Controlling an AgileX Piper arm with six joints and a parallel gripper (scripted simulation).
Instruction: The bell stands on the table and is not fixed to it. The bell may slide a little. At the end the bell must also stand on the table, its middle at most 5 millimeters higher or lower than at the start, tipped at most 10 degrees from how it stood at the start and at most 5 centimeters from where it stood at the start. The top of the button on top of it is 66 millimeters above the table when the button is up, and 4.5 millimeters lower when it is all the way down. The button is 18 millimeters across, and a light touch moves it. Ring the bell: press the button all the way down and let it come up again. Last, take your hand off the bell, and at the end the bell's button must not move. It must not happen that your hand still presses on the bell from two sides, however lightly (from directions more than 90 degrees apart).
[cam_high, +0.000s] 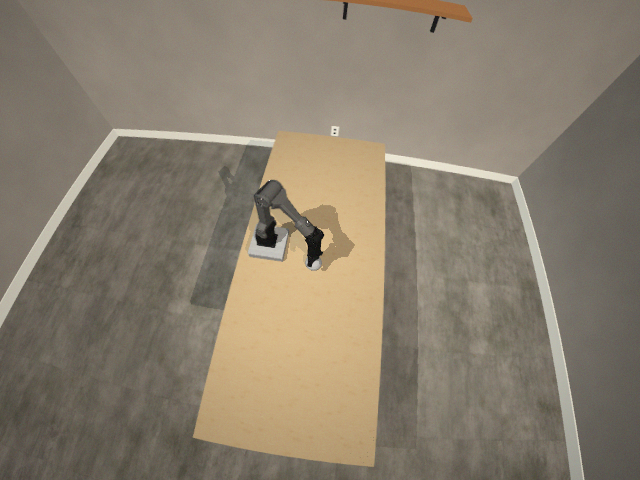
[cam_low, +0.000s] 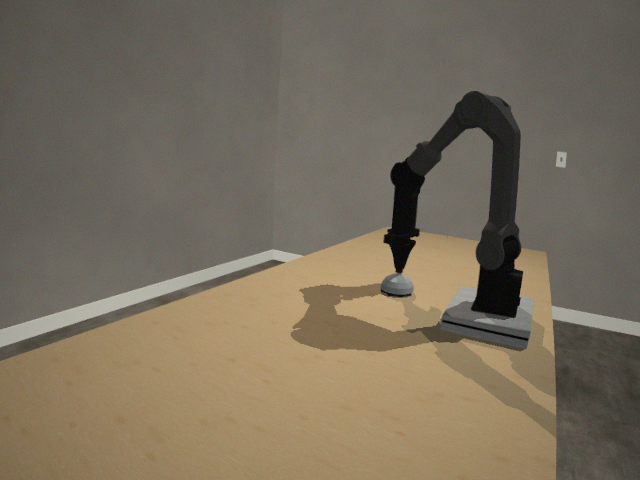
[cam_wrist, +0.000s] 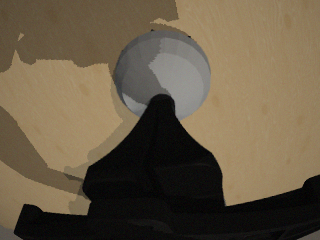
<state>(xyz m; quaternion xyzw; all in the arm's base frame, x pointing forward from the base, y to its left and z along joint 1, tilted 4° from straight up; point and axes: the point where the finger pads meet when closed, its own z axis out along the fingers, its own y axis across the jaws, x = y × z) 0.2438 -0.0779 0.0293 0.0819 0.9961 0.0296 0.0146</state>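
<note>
Right now the black button is 2 cm below my hand. From my hand the other things lie so: bell: 3 cm below.
</note>
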